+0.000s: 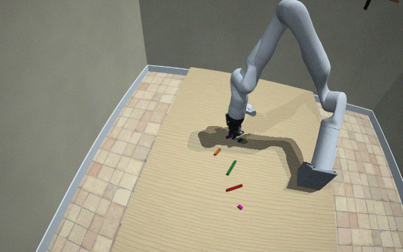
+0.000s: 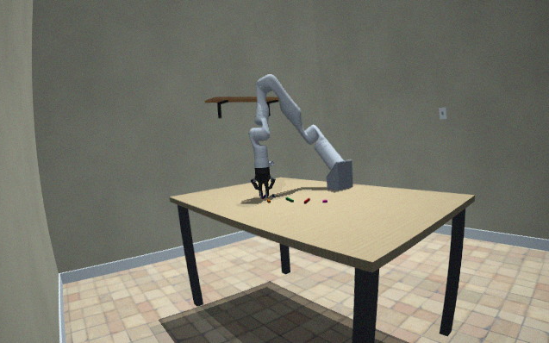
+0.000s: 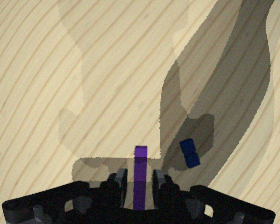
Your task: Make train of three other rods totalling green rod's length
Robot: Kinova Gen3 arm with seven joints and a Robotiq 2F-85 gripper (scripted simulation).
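Now: the purple rod 10 mm below my hand. Round my hand: green rod 170 mm to the left, 20 mm behind, 10 mm below; orange rod 100 mm to the left, 60 mm ahead, 10 mm below; red rod 270 mm to the left, 40 mm behind, 10 mm below.
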